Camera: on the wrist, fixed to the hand. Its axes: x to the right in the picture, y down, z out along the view.
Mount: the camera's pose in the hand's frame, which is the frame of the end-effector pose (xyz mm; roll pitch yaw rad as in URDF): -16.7 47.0 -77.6 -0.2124 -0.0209 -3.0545
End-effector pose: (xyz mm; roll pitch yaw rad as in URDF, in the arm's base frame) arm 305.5 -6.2 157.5 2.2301 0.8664 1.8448
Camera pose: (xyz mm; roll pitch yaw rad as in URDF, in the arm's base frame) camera 259.6 36.7 225.1 -2.4034 -0.7840 -1.3487
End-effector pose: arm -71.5 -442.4 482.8 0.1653 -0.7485 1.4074
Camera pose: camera -124.2 -398.7 421.0 -0.2949 0.7385 -1.6132
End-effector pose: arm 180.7 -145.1 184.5 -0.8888 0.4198 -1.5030
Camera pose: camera 146.8 -97.2 113.3 0.6578 -0.5002 1.6826
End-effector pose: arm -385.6 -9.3 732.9 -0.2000 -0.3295 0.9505
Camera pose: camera -403.7 18.1 646.7 0.0144 0.2906 -2.1064
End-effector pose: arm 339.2 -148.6 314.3 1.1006 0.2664 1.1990
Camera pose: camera 249.7 -129.1 325.2 -1.3257 -0.1978 -1.8834
